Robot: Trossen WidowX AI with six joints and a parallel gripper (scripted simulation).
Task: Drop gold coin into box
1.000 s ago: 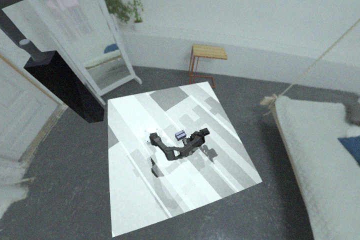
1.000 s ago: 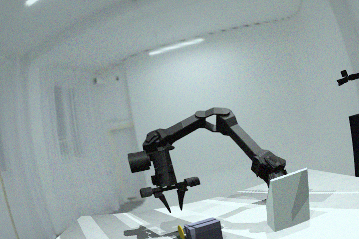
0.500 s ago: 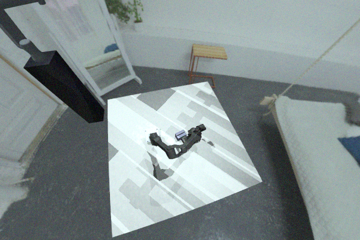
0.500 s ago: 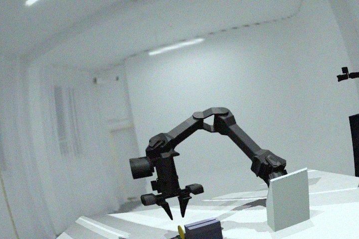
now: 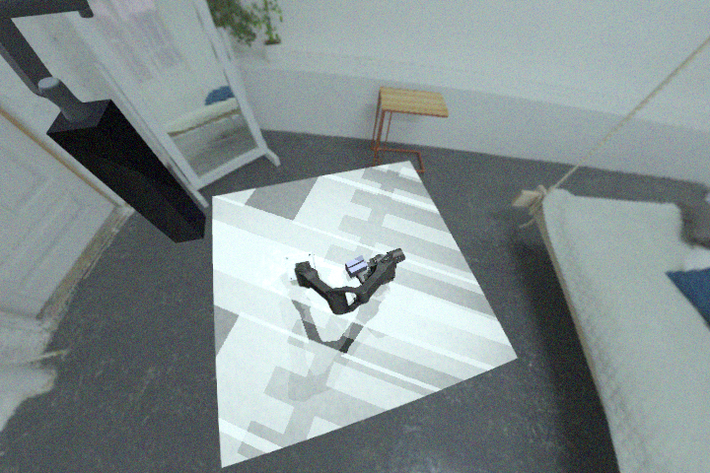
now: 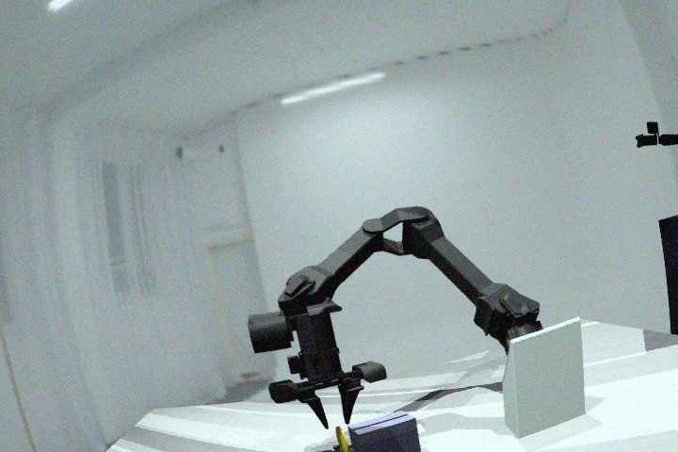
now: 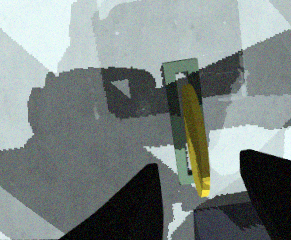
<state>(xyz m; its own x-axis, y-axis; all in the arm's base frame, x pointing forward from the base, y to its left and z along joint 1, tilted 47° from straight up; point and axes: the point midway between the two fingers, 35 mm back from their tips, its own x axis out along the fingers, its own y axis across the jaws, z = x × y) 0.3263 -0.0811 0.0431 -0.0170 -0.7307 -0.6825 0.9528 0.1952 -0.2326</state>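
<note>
My gripper tip is now 3 cm above the coin.
</note>
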